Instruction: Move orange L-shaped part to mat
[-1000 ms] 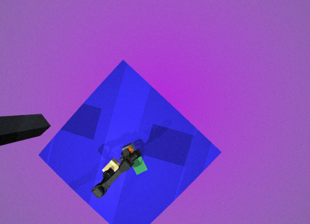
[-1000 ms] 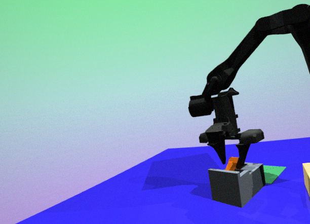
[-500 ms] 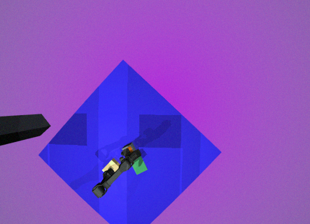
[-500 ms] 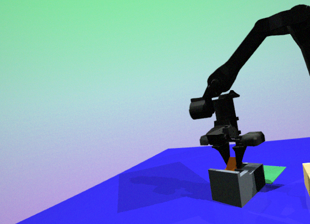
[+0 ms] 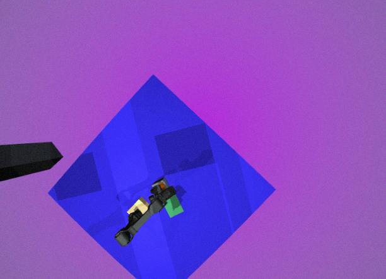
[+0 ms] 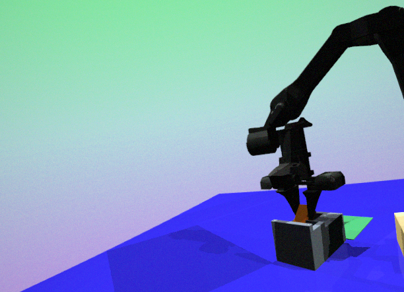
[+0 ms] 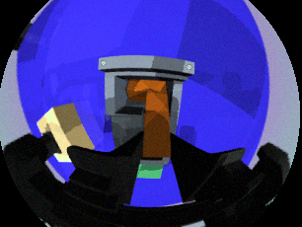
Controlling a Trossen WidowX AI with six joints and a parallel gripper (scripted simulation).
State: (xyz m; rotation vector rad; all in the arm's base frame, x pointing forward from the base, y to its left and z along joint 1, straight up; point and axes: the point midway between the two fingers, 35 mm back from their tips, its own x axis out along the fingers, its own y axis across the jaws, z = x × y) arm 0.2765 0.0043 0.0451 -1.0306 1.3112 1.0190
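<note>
My gripper tip is now 14 cm to the left of the green mat, 8 cm above it and 5 cm past it. Also, from my gripper tip: orange L-shaped part 4 cm to the left, 3 cm below, 1 cm behind.
</note>
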